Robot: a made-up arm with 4 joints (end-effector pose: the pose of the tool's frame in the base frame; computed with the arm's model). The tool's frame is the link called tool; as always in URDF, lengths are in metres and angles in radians. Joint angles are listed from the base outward.
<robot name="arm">
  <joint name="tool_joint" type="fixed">
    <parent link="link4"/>
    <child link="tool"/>
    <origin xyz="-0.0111 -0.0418 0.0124" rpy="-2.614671 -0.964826 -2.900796"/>
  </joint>
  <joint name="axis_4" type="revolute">
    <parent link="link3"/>
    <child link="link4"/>
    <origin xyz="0.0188 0.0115 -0.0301" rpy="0 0 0"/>
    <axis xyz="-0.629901 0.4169 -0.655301"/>
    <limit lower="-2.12" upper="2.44"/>
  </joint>
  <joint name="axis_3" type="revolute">
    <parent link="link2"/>
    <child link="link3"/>
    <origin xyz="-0.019 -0.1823 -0.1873" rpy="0 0 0"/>
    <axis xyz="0 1 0"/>
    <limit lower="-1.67" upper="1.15"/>
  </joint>
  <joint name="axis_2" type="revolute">
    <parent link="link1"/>
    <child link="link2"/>
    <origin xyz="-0.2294 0.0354 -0.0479" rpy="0 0 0"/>
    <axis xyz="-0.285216 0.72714 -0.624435"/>
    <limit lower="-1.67" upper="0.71"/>
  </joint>
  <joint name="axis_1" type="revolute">
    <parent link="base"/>
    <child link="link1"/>
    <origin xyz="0.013 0.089 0.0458" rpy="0 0 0"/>
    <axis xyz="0 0 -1"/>
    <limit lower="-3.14" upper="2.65"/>
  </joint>
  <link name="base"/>
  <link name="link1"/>
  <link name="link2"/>
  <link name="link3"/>
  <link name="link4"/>
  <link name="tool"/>
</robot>
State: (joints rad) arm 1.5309 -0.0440 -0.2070 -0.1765
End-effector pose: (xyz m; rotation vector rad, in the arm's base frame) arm -0.1722 0.3012 -0.2121 -1.0788 -2.0888 0.1116
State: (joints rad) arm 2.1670 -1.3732 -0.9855 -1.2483
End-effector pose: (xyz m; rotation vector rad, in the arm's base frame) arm 0.0249 0.0307 -0.0363 0.0764 1.1602 -2.4473
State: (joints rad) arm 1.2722 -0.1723 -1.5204 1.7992
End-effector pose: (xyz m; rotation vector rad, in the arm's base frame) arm -0.1603 0.2671 -0.1837 -2.4286 -1.1774 -0.6960
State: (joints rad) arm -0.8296 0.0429 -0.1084 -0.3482
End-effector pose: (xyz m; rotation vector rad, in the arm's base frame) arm -0.0151 -0.2123 -0.2129 1.8532 -1.9390 1.0148
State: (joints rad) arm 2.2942 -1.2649 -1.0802 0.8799
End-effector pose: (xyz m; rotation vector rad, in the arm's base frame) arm 0.0137 0.0793 -0.1203 2.5092 1.3850 -0.6957
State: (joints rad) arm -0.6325 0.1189 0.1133 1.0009
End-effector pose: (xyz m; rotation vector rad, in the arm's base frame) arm -0.1203 -0.1975 -0.1720 0.0932 -1.3019 1.2403
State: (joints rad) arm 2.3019 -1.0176 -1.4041 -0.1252
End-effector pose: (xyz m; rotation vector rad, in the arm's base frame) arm -0.0244 0.1170 -0.1332 1.7705 1.1782 -1.9035
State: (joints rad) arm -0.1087 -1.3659 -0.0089 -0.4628
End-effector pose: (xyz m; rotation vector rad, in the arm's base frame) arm 0.0713 0.1370 -0.0956 -1.5309 1.6474 -0.7161
